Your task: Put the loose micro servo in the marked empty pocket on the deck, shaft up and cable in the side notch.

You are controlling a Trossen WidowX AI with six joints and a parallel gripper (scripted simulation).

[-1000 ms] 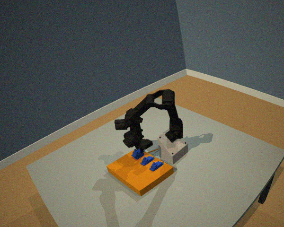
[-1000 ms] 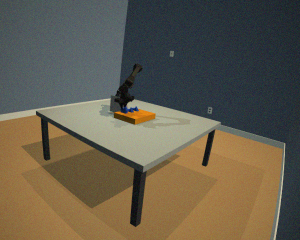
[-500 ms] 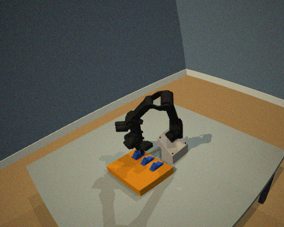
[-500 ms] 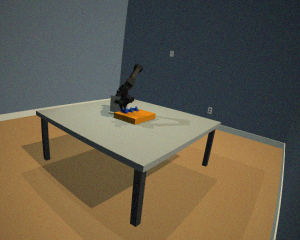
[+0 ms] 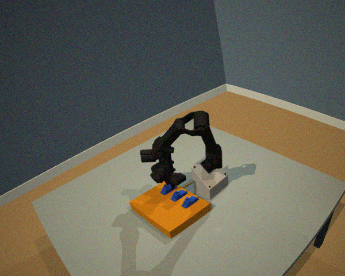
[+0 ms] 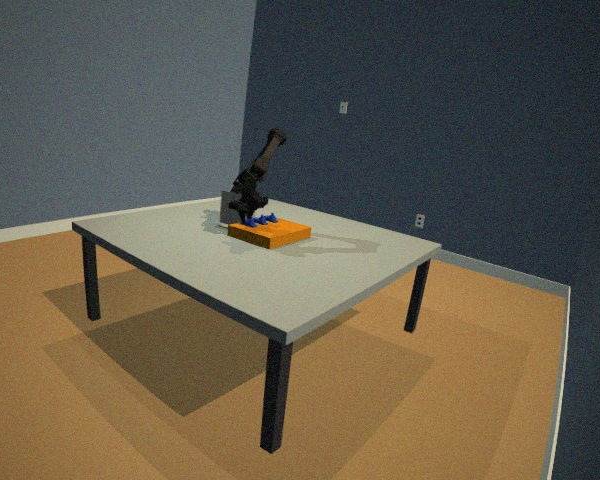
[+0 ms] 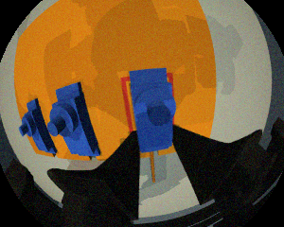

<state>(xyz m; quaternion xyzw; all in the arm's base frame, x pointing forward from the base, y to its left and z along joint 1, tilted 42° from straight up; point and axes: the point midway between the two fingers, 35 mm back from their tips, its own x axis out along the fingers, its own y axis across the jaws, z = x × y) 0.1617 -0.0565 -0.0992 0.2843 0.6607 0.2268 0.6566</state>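
Now: the orange deck 13 cm ahead of my gripper tip, 7 cm to the left of it and 3 cm below it.
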